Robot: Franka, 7 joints.
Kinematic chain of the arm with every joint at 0, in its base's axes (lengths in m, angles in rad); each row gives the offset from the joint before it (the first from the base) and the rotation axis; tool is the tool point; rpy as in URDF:
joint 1: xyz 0 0 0.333 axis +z
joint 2: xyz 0 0 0 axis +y
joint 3: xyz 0 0 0.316 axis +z
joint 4: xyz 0.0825 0 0 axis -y
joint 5: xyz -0.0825 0 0.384 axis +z
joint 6: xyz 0 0 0 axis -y
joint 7: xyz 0.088 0 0 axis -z
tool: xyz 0 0 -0.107 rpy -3.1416 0 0
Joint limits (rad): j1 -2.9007..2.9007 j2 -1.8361..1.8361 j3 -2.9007..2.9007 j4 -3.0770..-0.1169 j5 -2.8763..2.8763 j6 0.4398..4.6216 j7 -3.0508..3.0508
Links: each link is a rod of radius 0.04 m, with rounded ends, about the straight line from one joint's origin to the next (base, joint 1, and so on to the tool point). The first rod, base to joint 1, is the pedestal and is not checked.
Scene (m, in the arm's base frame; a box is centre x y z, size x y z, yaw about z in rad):
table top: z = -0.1
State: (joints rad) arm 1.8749 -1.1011 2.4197 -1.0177 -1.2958 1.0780 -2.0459
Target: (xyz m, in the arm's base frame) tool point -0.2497 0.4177 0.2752
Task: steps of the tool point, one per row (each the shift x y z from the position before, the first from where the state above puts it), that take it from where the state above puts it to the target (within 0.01 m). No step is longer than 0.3 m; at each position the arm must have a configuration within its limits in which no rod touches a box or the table.
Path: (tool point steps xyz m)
1: -0.2243 0.1228 -0.0554
2: -0.1569 0.2020 -0.0419
3: -0.0612 0.2439 -0.0269
4: 0.0422 0.2396 -0.0120
5: 0.1314 0.1908 0.0022
6: 0.1879 0.1093 0.0140

